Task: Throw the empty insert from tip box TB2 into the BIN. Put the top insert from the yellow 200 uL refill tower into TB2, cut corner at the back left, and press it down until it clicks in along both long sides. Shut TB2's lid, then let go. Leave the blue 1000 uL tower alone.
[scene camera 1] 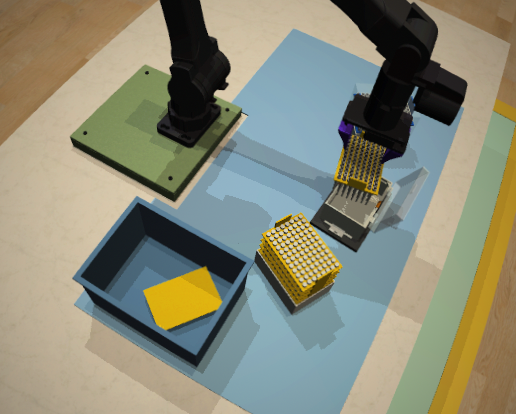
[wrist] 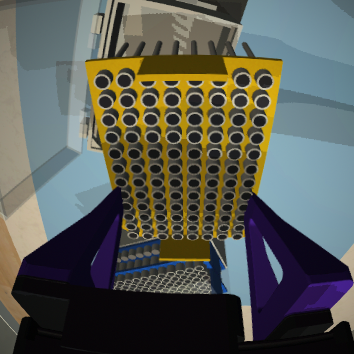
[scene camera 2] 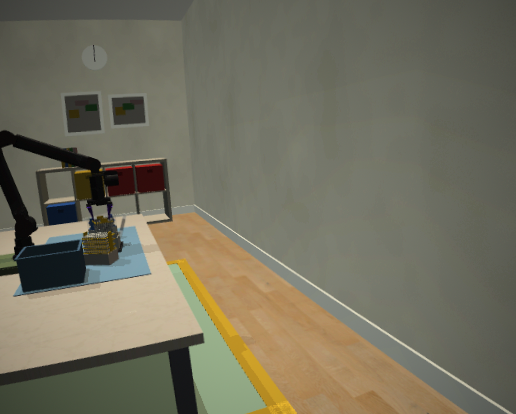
empty yellow insert: scene camera 1 182,299; not seen in the wrist view (out of frame); not seen in scene camera 2 (hidden by a blue bin)
same spot on blue bin: [scene camera 2: 44,266] = [scene camera 1: 129,316]
